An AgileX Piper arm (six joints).
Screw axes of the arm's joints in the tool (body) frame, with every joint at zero. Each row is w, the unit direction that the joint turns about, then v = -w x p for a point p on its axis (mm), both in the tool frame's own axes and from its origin. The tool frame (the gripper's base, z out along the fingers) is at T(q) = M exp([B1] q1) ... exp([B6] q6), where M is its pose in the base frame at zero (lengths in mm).
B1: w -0.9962 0 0.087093 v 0.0 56.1 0.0
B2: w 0 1 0 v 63.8 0.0 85.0
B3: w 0 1 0 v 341.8 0.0 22.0
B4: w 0 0 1 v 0.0 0.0 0.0
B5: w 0 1 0 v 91.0 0.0 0.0
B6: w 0 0 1 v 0.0 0.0 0.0
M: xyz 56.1 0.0 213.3 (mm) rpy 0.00 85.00 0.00 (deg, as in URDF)
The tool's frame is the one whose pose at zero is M.
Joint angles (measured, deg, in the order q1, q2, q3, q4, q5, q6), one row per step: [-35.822, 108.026, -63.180, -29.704, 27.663, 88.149]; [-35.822, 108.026, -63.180, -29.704, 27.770, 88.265]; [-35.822, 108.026, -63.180, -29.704, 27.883, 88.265]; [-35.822, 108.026, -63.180, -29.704, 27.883, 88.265]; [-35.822, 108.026, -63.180, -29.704, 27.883, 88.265]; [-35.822, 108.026, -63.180, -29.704, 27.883, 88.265]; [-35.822, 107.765, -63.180, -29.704, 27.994, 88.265]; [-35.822, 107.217, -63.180, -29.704, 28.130, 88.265]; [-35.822, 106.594, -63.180, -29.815, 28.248, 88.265]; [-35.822, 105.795, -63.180, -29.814, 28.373, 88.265]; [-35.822, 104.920, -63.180, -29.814, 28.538, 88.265]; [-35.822, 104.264, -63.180, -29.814, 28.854, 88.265]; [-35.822, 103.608, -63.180, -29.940, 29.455, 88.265]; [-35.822, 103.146, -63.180, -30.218, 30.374, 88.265]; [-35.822, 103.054, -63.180, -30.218, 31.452, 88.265]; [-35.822, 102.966, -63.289, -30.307, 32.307, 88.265]
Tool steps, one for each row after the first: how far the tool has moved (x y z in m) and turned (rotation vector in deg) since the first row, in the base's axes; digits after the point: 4 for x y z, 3 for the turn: [-0.0002, 0.0000, 0.0000, 0.051, 0.045, -0.142]; [-0.0003, 0.0000, -0.0001, 0.079, 0.146, -0.186]; [-0.0003, 0.0000, -0.0001, 0.079, 0.146, -0.186]; [-0.0003, 0.0000, -0.0001, 0.079, 0.146, -0.186]; [-0.0003, 0.0000, -0.0001, 0.079, 0.146, -0.186]; [-0.0006, 0.0002, 0.0015, -0.046, 0.032, -0.228]; [-0.0011, 0.0004, 0.0050, -0.331, -0.292, -0.280]; [-0.0017, 0.0006, 0.0090, -0.735, -0.643, -0.257]; [-0.0023, 0.0010, 0.0140, -1.168, -1.181, -0.307]; [-0.0032, 0.0015, 0.0195, -1.636, -1.746, -0.373]; [-0.0042, 0.0019, 0.0235, -1.936, -2.000, -0.499]; [-0.0056, 0.0024, 0.0274, -2.243, -1.946, -0.662]; [-0.0075, 0.0027, 0.0300, -2.454, -1.385, -0.864]; [-0.0092, 0.0030, 0.0300, -2.227, -0.511, -1.293]; [-0.0102, 0.0029, 0.0307, -2.177, 0.121, -1.584]
